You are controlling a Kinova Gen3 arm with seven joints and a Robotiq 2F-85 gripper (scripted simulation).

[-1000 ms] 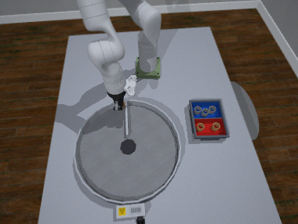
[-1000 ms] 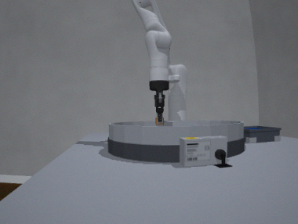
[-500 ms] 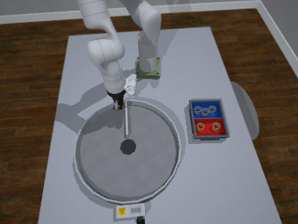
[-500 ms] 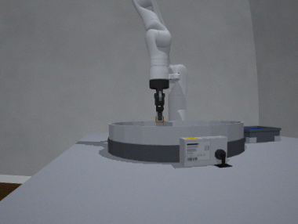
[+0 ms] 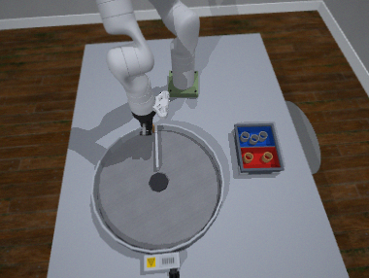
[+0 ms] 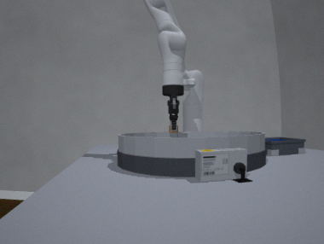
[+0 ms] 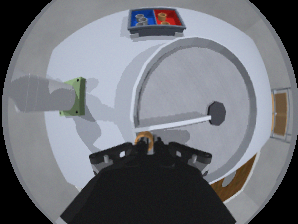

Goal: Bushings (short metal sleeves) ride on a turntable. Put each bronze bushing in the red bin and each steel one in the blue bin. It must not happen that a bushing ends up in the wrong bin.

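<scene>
My gripper is now 390 mm to the right of the bin, 80 mm above it and 20 mm short of it. Round my hand: round grey turntable 170 mm ahead, 50 mm below, 40 mm to the left.
</scene>
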